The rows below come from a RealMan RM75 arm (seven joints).
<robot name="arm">
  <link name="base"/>
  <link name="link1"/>
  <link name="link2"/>
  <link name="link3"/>
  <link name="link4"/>
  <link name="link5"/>
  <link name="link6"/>
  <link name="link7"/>
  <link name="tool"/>
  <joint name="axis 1" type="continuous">
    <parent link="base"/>
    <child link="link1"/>
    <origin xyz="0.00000 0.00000 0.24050"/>
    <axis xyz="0 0 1"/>
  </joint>
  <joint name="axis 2" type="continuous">
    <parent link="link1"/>
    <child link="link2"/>
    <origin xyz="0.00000 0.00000 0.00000"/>
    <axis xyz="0 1 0"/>
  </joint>
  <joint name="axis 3" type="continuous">
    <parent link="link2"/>
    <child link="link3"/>
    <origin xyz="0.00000 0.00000 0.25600"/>
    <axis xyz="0 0 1"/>
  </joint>
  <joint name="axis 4" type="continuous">
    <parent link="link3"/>
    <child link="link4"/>
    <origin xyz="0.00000 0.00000 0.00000"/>
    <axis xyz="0 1 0"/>
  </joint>
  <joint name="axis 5" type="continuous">
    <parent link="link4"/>
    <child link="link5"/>
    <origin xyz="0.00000 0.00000 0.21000"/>
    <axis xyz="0 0 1"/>
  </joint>
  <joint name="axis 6" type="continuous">
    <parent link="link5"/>
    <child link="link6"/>
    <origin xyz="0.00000 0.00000 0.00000"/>
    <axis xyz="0 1 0"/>
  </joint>
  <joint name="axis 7" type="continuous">
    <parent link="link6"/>
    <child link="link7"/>
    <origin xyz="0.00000 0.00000 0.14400"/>
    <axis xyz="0 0 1"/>
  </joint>
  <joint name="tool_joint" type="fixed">
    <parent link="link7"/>
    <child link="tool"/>
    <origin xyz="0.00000 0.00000 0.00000"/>
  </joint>
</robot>
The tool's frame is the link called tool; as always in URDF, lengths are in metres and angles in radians. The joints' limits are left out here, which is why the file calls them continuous.
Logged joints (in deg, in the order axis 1, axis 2, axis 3, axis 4, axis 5, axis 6, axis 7), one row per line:
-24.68, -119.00, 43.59, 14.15, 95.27, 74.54, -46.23
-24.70, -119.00, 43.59, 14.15, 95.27, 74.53, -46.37
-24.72, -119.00, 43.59, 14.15, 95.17, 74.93, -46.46
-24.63, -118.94, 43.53, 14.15, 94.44, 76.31, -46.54
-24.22, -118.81, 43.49, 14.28, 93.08, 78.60, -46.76
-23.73, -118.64, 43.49, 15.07, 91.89, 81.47, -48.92
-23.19, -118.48, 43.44, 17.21, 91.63, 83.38, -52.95
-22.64, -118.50, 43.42, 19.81, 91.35, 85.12, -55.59
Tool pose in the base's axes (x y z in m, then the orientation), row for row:
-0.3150, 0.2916, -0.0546, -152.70, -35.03, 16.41
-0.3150, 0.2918, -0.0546, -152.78, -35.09, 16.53
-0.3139, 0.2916, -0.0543, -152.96, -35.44, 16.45
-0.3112, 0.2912, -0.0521, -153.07, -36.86, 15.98
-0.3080, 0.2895, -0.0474, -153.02, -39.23, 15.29
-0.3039, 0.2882, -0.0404, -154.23, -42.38, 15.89
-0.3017, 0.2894, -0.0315, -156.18, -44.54, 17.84
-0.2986, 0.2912, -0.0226, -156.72, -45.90, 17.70
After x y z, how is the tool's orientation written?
As angles about the fixed x, y, z axes (roll, pitch, yaw), in degrees.
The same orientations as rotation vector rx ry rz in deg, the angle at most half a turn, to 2 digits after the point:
-140.45, -31.36, -39.85
-140.45, -31.50, -39.91
-140.48, -31.45, -40.45
-140.10, -31.19, -42.45
-139.19, -30.94, -45.65
-138.36, -31.98, -49.84
-137.93, -34.02, -52.63
-137.68, -33.91, -54.63

